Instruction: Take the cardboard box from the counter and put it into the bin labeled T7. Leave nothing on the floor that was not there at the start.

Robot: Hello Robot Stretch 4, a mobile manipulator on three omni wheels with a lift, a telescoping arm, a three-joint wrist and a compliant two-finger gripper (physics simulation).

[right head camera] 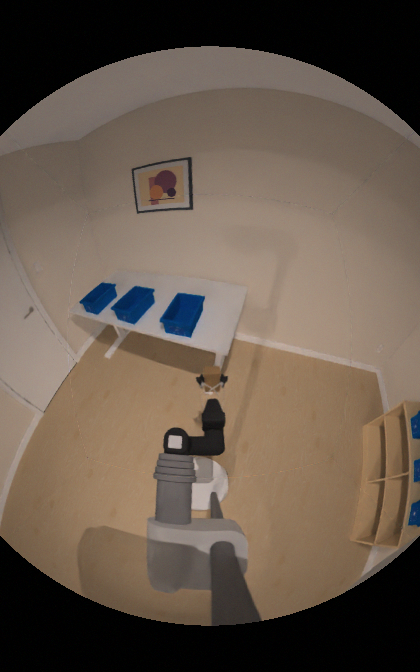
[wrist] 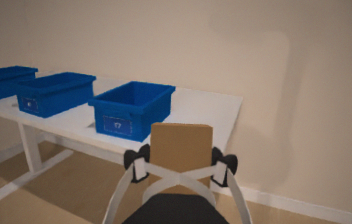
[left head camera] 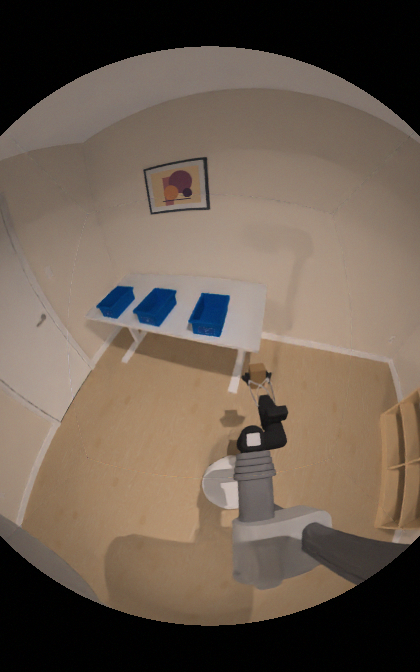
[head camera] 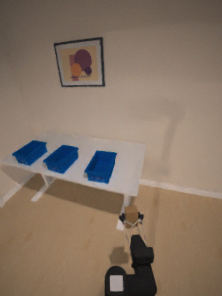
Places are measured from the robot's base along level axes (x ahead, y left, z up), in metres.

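Pixels of known places: gripper, fingertip midpoint: (wrist: 180, 158) (head camera: 130, 213).
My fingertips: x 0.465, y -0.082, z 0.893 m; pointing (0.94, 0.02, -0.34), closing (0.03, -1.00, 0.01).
Behind a point stands the place of what it marks.
My gripper (head camera: 131, 218) @[y -0.082, x 0.465, z 0.893 m] (left head camera: 257, 376) (right head camera: 212, 381) (wrist: 180, 158) @[y -0.082, x 0.465, z 0.893 m] is shut on the brown cardboard box (head camera: 131, 214) @[y -0.080, x 0.437, z 0.936 m] (left head camera: 257, 372) (right head camera: 212, 374) (wrist: 181, 142) @[y -0.083, x 0.435, z 0.930 m], which stands out upright between the two fingertips. The box is held in the air in front of the table's near right corner, apart from the table. The blue bin labeled T7 (head camera: 101, 167) @[y 0.112, x 1.053, z 0.696 m] (left head camera: 209, 315) (right head camera: 183, 315) (wrist: 117, 125) @[y 0.131, x 0.872, z 0.736 m] is the rightmost of the blue bins on the table. In the wrist view it stands beyond the box, to the left. The inside bottom of the bin is hidden in the wrist view.
A white table (head camera: 131, 160) @[y -0.185, x 1.151, z 0.693 m] (left head camera: 247, 305) (right head camera: 225, 310) (wrist: 205, 107) @[y -0.175, x 1.229, z 0.693 m] also bears a middle blue bin (head camera: 61, 159) @[y 0.545, x 1.191, z 0.698 m] (left head camera: 155, 307) (right head camera: 133, 305) (wrist: 56, 95) @[y 0.440, x 1.036, z 0.770 m] and a left blue bin (head camera: 30, 152) @[y 0.961, x 1.322, z 0.709 m] (left head camera: 116, 302) (right head camera: 99, 298). A wooden shelf unit (left head camera: 384, 465) (right head camera: 364, 480) stands at the right.
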